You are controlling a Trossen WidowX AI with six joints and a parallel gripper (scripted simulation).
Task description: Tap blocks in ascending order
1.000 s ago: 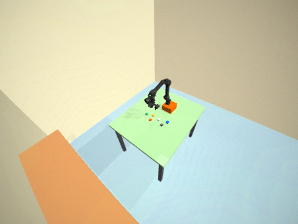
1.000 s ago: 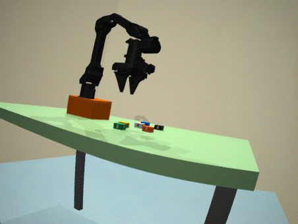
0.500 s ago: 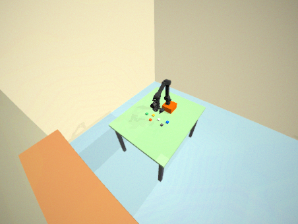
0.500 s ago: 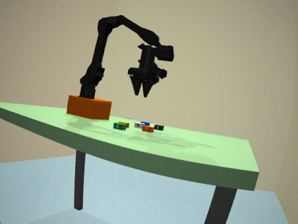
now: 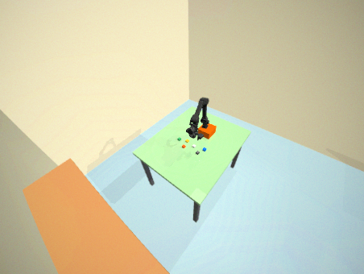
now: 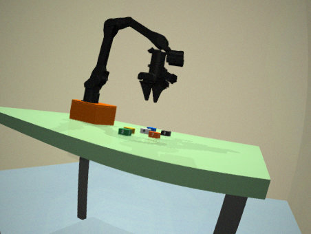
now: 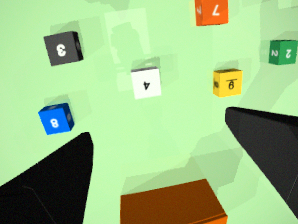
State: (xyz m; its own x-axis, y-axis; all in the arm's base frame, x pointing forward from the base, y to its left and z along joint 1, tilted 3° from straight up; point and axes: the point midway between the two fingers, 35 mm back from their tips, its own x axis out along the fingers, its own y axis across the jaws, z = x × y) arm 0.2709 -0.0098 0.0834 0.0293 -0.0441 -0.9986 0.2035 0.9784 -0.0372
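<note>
The green block is 20 mm behind my gripper tip, 200 mm to the right of it and 110 mm below it. Also, from my gripper tip: yellow block: 40 mm behind, 110 mm to the right, 110 mm below; then dark grey block: 70 mm ahead, 70 mm to the left, 110 mm below; then white block: 110 mm below.
</note>
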